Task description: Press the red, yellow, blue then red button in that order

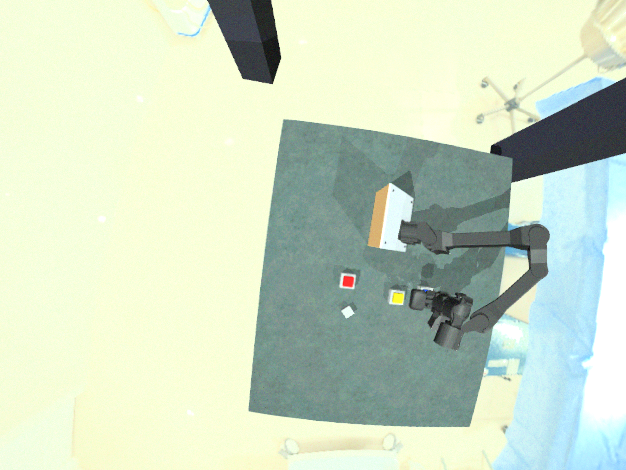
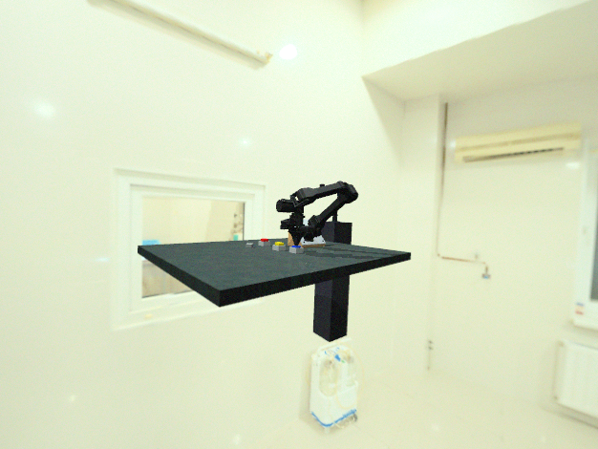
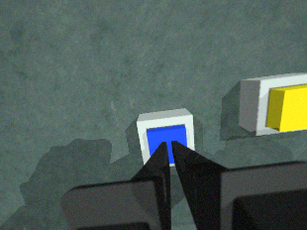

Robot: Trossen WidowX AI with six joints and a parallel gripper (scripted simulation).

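Right now my gripper tip is 1 cm above the blue button. From my gripper tip the other things lie so: red button (2 cm ahead, 28 cm to the right); yellow button (3 cm ahead, 10 cm to the right); block (12 cm ahead, 25 cm to the right, 2 cm below).
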